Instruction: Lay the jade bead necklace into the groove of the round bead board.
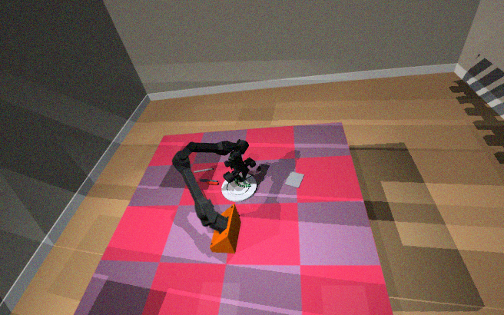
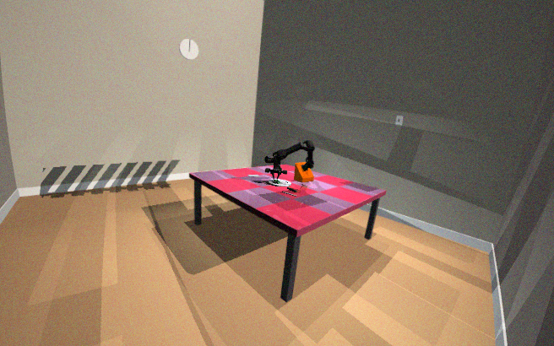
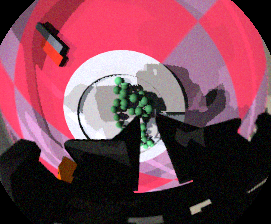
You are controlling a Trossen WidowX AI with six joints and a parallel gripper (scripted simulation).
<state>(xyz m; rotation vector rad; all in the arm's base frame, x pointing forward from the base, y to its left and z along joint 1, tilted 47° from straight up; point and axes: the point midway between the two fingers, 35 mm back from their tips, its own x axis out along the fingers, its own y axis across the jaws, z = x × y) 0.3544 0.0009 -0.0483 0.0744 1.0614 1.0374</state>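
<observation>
Now: the round white bead board 4 cm behind my gripper tip, 2 cm to the left of it and 1 cm below it. Round my gripper tip: red-handled tool 1 cm ahead, 19 cm to the left, 2 cm below; then flat grey pad 29 cm to the right, 2 cm below; then thin white rod 12 cm ahead, 26 cm to the left, 2 cm below.
</observation>
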